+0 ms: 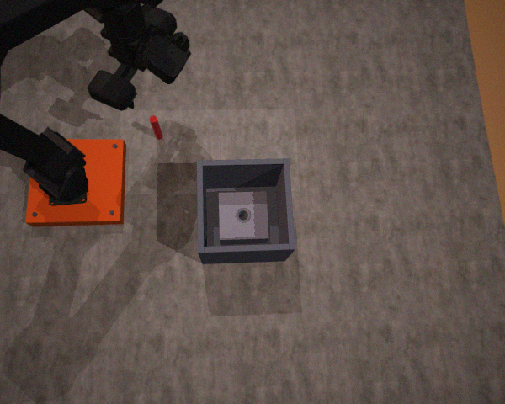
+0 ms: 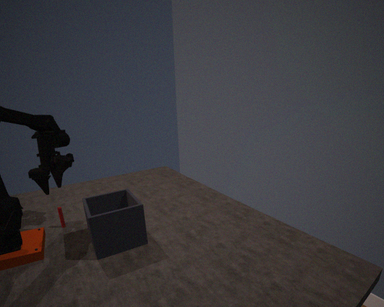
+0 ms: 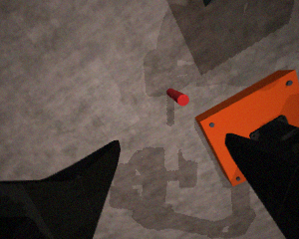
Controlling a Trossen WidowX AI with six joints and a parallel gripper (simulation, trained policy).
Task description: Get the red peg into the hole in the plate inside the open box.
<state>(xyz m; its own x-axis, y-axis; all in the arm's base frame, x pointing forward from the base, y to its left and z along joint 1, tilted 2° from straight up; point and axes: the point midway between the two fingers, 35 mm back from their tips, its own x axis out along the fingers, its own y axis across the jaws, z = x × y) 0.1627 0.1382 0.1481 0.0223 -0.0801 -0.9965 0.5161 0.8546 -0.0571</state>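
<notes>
The red peg is 1 cm ahead of my gripper tip, 3 cm to the right of it and 10 cm below it. The rest, counted from my gripper tip: plate (15 cm ahead, 23 cm to the right, 9 cm below).
</notes>
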